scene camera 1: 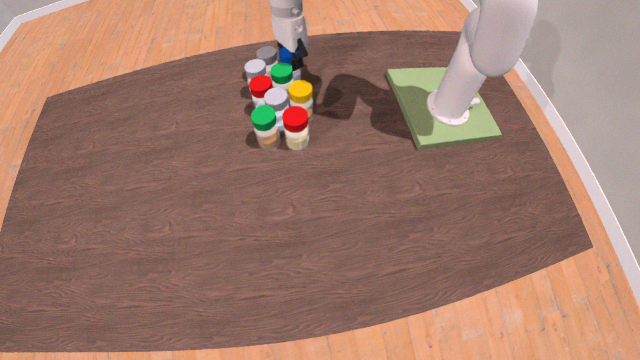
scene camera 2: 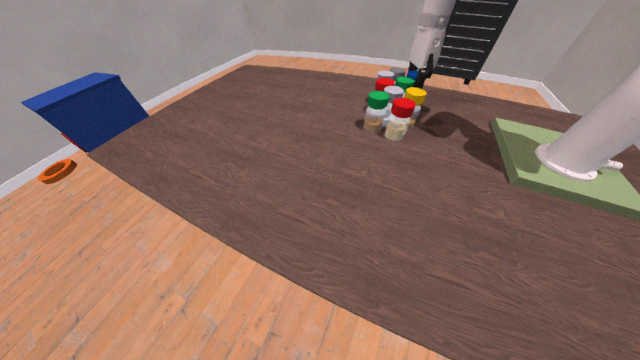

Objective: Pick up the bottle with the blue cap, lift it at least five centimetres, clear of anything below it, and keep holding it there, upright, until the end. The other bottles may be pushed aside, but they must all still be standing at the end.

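Note:
The bottle with the blue cap stands upright at the back right of the bottle cluster, at about the height of its neighbours. Its body is mostly hidden by the fingers and by a green-capped bottle. My gripper points down over it, with its black fingers on either side of the blue cap, shut on this bottle. The far finger is partly hidden. The yellow-capped bottle and grey-capped bottle stand close by.
Other bottles stand upright in front and left, including a red-capped one and a green-capped one. My arm's base is on a green board at the right. A dark rack stands behind.

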